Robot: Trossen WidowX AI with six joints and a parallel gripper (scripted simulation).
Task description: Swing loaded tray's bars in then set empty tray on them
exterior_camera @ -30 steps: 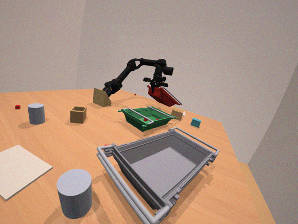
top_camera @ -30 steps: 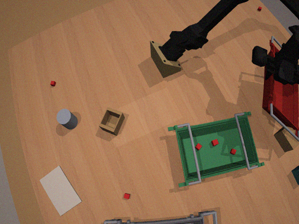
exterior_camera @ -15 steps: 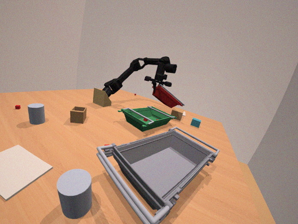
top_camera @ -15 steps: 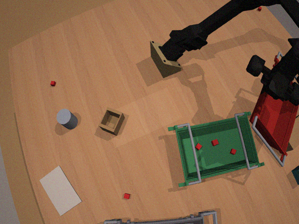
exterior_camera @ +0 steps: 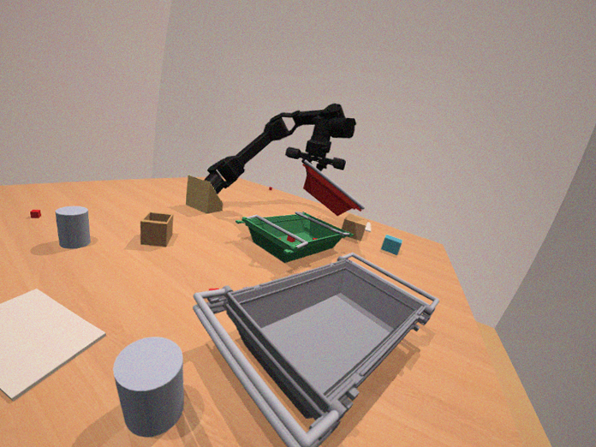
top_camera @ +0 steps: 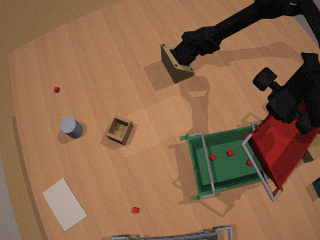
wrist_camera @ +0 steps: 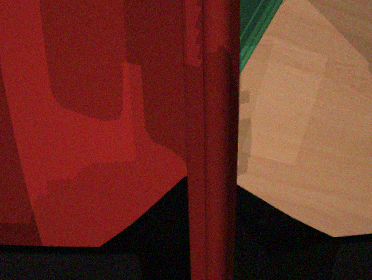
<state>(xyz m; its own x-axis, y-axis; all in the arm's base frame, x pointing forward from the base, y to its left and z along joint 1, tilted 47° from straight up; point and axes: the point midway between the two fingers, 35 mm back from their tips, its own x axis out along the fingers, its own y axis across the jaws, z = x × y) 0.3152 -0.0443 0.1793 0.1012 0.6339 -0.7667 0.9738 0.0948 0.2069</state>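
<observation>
Right now the red tray is 70 mm ahead of my gripper tip, 20 mm to the left of it and 10 mm above it. Also, from my gripper tip: box 380 mm to the right, 210 mm behind, 140 mm below; then tan block 170 mm to the left, 160 mm ahead, 130 mm below; then teal cube 310 mm ahead, 140 mm below, 120 mm to the left.
</observation>
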